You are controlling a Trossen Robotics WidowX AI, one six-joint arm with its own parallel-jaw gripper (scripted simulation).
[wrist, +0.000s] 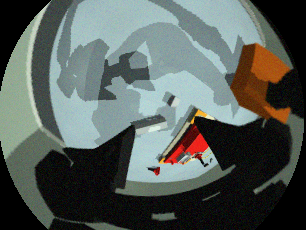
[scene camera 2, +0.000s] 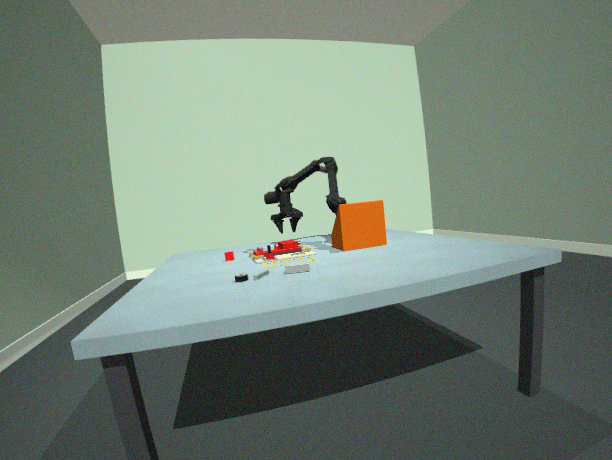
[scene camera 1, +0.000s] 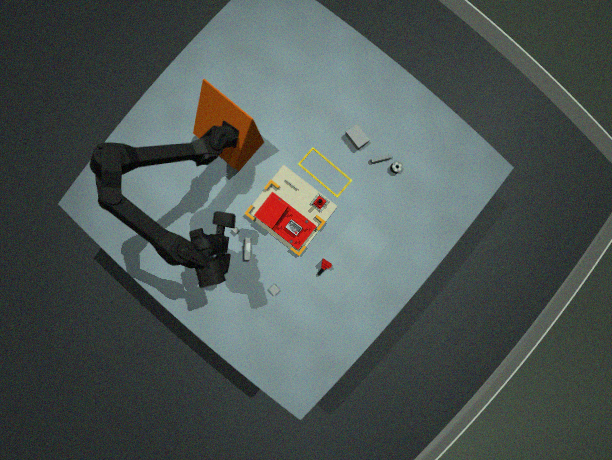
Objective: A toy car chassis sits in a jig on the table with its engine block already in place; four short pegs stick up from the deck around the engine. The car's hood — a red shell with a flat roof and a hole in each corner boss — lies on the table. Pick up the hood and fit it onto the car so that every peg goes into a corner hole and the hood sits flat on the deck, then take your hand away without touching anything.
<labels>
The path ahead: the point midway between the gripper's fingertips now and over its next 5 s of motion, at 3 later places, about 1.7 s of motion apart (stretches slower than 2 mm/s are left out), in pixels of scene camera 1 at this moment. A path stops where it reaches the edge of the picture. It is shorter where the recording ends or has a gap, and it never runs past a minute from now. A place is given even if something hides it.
My gripper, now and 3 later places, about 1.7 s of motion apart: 231,240; 271,210; 272,211; 270,210
</labels>
